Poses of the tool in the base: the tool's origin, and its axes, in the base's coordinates. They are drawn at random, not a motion.
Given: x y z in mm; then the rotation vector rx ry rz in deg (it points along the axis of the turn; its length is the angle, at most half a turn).
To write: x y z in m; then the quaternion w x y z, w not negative. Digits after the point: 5 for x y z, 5 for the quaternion.
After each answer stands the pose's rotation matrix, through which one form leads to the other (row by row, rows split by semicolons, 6 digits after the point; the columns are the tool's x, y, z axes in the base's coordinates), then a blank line. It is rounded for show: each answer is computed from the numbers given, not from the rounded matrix.
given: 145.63, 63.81, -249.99, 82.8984, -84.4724, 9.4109
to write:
0.14563, 0.06381, -0.24999, 0.50958, 0.60077, -0.61217, 0.06820
0.241188 -0.805051 -0.541960; -0.666035 0.268860 -0.695781; 0.705851 0.528779 -0.471347

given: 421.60, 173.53, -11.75, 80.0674, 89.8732, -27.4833
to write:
0.42160, 0.17353, -0.01175, 0.47360, 0.57117, 0.64112, -0.19605
0.101057 0.918077 0.383305; 0.546672 0.270658 -0.792398; -0.831226 0.289619 -0.474535

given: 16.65, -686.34, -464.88, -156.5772, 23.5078, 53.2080
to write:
0.01665, -0.68634, -0.46488, 0.11291, -0.93141, 0.13984, 0.31651
0.760534 -0.331967 -0.558020; -0.189013 -0.935392 0.298858; -0.621178 -0.121819 -0.774143

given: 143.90, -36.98, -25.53, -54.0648, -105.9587, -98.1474
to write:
0.14390, -0.03698, -0.02553, 0.22310, -0.34174, -0.66975, -0.62038
-0.666885 0.734572 0.125174; 0.180951 -0.003313 0.983487; 0.722857 0.678522 -0.130712

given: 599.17, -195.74, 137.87, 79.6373, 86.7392, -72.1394
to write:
0.59917, -0.19574, 0.13787, 0.35760, 0.53856, 0.58658, -0.48785
-0.164155 0.980729 -0.105940; 0.282900 -0.056080 -0.957508; -0.944998 -0.187150 -0.268243

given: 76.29, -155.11, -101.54, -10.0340, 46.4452, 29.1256
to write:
0.07629, -0.15511, -0.10154, 0.88404, -0.08415, 0.38952, 0.24427
0.577217 -0.497440 0.647591; 0.366325 0.866505 0.339080; -0.729813 0.041506 0.682386

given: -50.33, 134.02, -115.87, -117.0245, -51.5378, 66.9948
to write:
-0.05033, 0.13402, -0.11587, 0.30605, -0.77176, -0.33988, 0.44182
0.378548 0.254181 -0.889996; 0.795050 -0.581630 0.172052; -0.473916 -0.772721 -0.422262

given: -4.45, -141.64, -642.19, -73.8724, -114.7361, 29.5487
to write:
-0.00445, -0.14164, -0.64219, 0.34511, -0.49658, -0.77127, 0.19863
-0.268620 0.628894 -0.729613; 0.903089 0.427912 0.036353; 0.335072 -0.649141 -0.682893

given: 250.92, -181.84, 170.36, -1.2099, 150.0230, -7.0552
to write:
0.25092, -0.18184, 0.17036, 0.25719, -0.00778, 0.96526, -0.04539
-0.867589 0.008321 0.497212; -0.038378 0.995758 -0.083630; -0.495798 -0.091638 -0.863589

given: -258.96, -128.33, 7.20, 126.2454, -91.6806, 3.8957
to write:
-0.25896, -0.12833, 0.00720, 0.20730, 0.79132, -0.57467, 0.02442
0.338327 -0.919615 -0.199609; -0.899367 -0.253574 -0.356145; 0.276901 0.300015 -0.912862

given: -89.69, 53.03, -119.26, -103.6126, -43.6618, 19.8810
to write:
-0.08969, 0.05303, -0.11926, 0.54332, -0.76183, -0.32103, 0.14618
0.751145 0.330295 -0.571566; 0.647979 -0.203492 0.733972; 0.126118 -0.921681 -0.366876

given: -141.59, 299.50, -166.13, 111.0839, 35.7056, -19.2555
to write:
-0.14159, 0.29950, -0.16613, 0.51310, 0.80625, 0.25915, -0.13976
0.826616 0.561301 0.040582; 0.274466 -0.339145 -0.899805; -0.491299 0.754931 -0.434401

